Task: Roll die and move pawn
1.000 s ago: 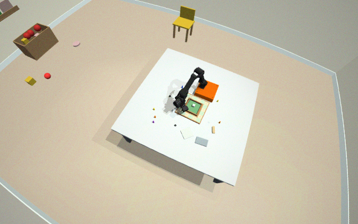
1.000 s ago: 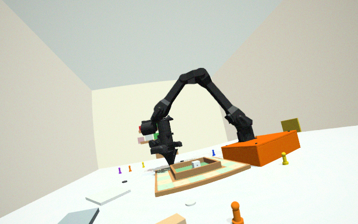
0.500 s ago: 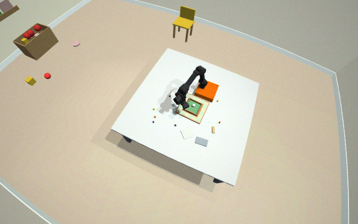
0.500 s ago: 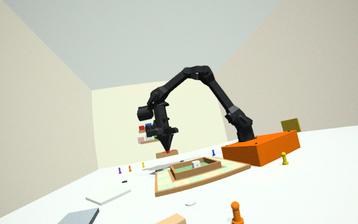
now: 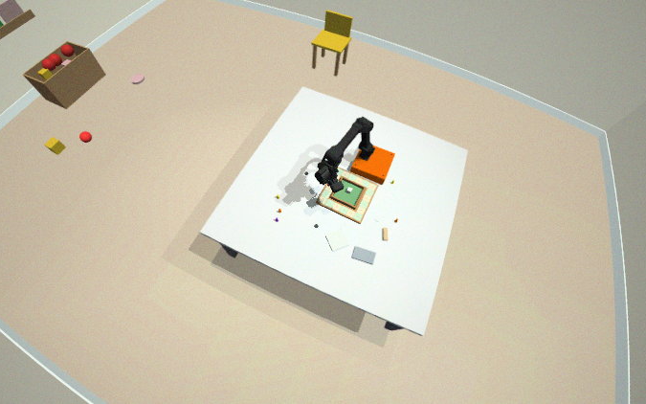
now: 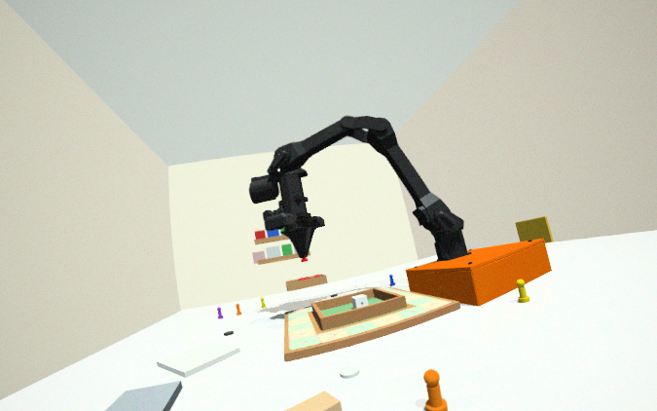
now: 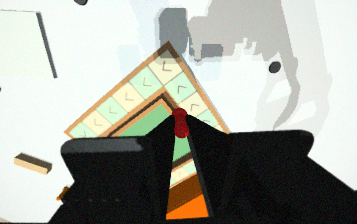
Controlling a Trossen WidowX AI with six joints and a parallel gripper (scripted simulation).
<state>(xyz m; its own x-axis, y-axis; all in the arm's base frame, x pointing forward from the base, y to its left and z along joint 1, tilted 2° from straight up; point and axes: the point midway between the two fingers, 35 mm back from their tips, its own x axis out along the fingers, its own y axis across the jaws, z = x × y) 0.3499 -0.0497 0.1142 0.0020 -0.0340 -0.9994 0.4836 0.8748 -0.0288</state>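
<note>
The grey die lies 10 cm behind my gripper tip, 9 cm to the left of it and 11 cm below it. Also, from my gripper tip: blue pawn: 24 cm behind, 14 cm to the right, 12 cm below; then red pawn: 1 cm above; then green dice tray: 8 cm behind, 10 cm to the left, 13 cm below.
</note>
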